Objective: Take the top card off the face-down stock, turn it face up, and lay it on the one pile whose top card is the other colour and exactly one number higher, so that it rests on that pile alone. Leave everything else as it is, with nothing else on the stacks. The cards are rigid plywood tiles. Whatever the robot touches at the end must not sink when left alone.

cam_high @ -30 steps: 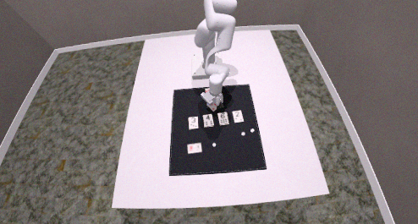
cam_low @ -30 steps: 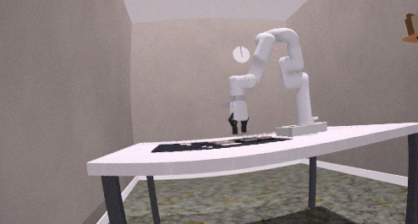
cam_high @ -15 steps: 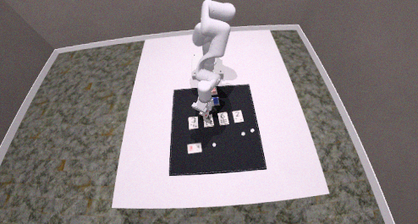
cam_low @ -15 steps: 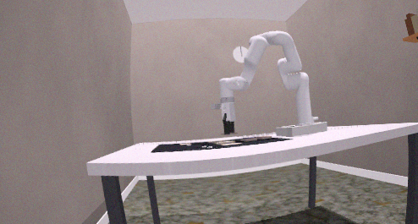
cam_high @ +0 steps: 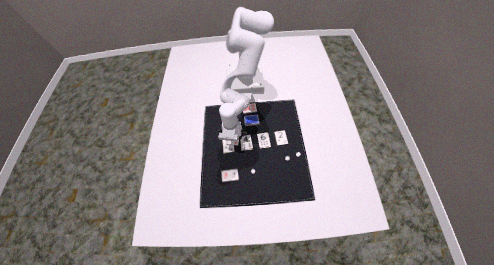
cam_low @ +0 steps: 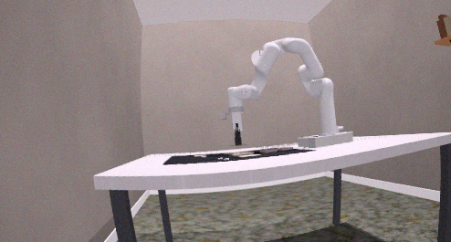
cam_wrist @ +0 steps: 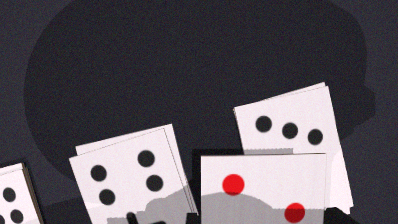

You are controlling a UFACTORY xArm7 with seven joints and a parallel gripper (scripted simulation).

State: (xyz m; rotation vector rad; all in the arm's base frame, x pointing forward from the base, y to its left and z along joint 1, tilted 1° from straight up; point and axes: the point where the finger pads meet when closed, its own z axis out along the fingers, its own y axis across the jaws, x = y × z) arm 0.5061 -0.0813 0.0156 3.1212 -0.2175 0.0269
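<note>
Right now my hand is 11 cm to the right of the black mat, 7 cm above it and 4 cm short of it.
</note>
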